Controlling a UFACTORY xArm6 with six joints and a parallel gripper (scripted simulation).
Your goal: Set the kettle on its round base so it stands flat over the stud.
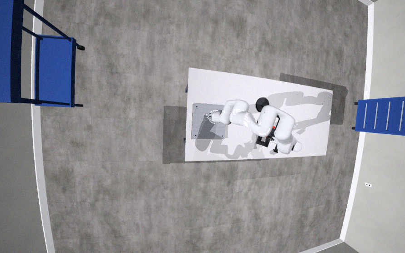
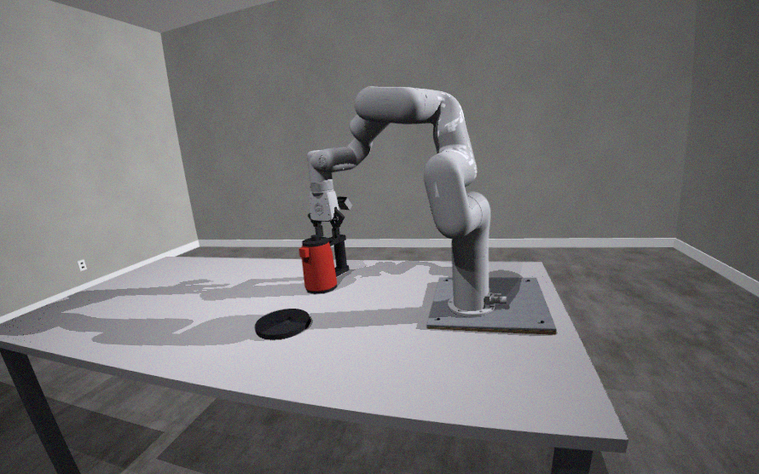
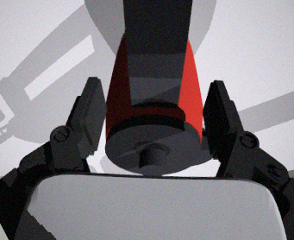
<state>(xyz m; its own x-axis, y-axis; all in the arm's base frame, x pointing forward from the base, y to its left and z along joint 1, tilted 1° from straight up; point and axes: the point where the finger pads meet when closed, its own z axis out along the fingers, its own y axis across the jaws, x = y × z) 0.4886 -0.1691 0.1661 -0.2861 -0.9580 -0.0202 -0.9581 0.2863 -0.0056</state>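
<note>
Now: the red kettle 80 mm below my hand, 30 mm to the left of it and 10 mm ahead of it. The rest, counted from my hand: black round base: 330 mm to the left, 160 mm below, 10 mm ahead.
</note>
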